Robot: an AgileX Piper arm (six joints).
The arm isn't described. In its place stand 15 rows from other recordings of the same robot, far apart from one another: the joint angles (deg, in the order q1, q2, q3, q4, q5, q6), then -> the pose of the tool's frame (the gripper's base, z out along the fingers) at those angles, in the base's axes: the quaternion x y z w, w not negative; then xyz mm.
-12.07 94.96 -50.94 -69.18 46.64 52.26 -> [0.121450 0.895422 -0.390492 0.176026 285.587 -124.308 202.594]
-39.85 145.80 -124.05 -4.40 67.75 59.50 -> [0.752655 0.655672 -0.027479 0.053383 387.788 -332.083 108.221]
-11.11 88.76 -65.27 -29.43 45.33 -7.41 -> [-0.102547 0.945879 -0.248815 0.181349 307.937 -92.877 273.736]
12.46 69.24 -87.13 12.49 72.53 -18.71 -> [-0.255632 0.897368 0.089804 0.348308 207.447 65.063 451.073]
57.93 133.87 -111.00 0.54 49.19 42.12 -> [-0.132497 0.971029 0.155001 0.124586 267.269 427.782 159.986]
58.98 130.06 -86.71 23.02 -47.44 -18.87 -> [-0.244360 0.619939 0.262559 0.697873 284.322 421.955 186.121]
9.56 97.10 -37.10 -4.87 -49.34 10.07 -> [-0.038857 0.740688 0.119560 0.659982 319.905 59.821 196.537]
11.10 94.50 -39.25 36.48 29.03 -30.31 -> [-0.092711 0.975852 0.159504 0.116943 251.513 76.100 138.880]
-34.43 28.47 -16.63 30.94 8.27 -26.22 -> [0.240545 0.749896 -0.131031 0.602183 94.383 -56.539 261.638]
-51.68 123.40 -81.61 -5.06 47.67 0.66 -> [0.414859 0.907968 -0.051492 0.028888 249.938 -325.819 114.562]
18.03 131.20 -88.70 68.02 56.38 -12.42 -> [-0.096319 -0.884814 -0.453095 0.050321 406.231 206.127 121.653]
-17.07 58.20 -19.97 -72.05 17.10 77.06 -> [0.236763 0.862413 -0.168892 0.414323 158.887 -75.417 209.759]
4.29 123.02 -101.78 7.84 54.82 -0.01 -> [-0.007280 0.984489 0.067680 0.161701 460.828 44.743 204.304]
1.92 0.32 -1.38 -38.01 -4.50 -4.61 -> [-0.261166 0.590309 -0.250382 0.721552 54.291 6.219 226.676]
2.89 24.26 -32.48 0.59 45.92 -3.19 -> [-0.045172 0.876406 0.003708 0.479435 73.931 4.406 303.806]
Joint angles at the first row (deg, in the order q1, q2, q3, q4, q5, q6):
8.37, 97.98, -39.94, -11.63, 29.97, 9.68
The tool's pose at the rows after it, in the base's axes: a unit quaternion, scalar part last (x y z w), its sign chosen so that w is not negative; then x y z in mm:
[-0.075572 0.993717 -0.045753 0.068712 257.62 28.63 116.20]
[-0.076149 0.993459 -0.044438 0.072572 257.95 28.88 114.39]
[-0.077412 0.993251 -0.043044 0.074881 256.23 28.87 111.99]
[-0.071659 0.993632 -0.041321 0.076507 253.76 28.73 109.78]
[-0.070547 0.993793 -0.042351 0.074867 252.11 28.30 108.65]
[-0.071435 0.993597 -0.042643 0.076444 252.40 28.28 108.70]
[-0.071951 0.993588 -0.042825 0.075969 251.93 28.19 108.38]
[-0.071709 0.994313 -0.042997 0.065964 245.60 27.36 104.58]
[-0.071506 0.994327 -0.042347 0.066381 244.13 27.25 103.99]
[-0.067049 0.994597 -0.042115 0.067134 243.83 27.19 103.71]
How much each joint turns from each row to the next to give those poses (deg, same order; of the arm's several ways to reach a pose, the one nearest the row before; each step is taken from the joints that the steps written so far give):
-0.01, 0.97, 0.00, -0.34, -0.98, 0.12
0.00, 0.29, 0.23, -0.12, -0.97, 0.11
0.00, 0.11, 0.69, -0.11, -1.09, 0.06
0.01, 0.00, 0.80, -0.12, -0.98, 0.86
-0.01, 0.00, 0.40, -0.34, -0.17, 0.46
0.00, 0.00, 0.01, -0.17, -0.17, 0.05
0.00, 0.00, 0.11, -0.06, -0.06, 0.00
0.01, 0.00, 1.32, 0.06, -0.17, 0.06
-0.01, -0.11, 0.40, 0.00, -0.34, 0.06
0.01, -0.01, 0.11, -0.12, -0.17, 0.63

